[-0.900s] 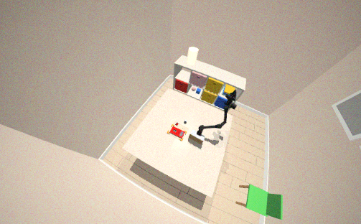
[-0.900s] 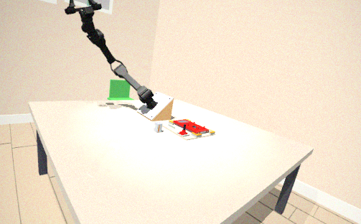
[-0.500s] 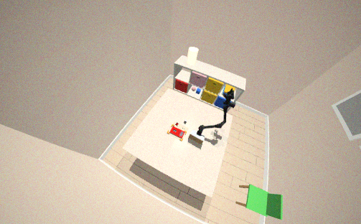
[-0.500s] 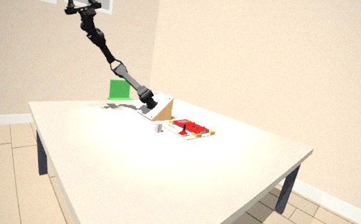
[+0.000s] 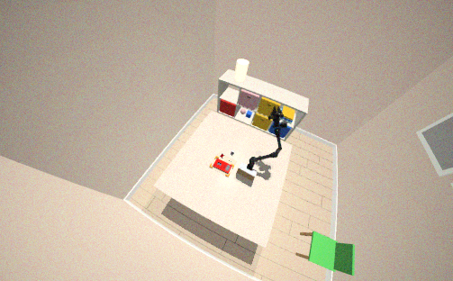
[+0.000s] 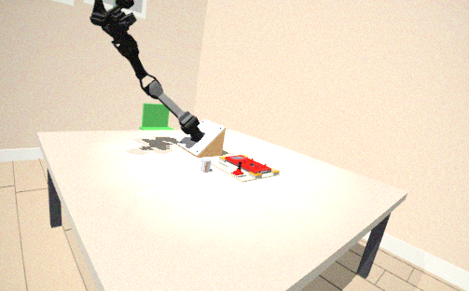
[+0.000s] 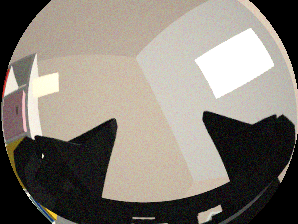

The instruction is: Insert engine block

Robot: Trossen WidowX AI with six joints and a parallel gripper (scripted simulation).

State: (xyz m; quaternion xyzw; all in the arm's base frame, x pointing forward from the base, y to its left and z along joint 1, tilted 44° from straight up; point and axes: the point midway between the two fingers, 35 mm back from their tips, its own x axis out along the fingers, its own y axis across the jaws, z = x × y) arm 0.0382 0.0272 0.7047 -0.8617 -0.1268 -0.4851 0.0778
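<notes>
The engine block lies 600 mm below my gripper tip, 340 mm to the left of it and 240 mm ahead of it.
</notes>
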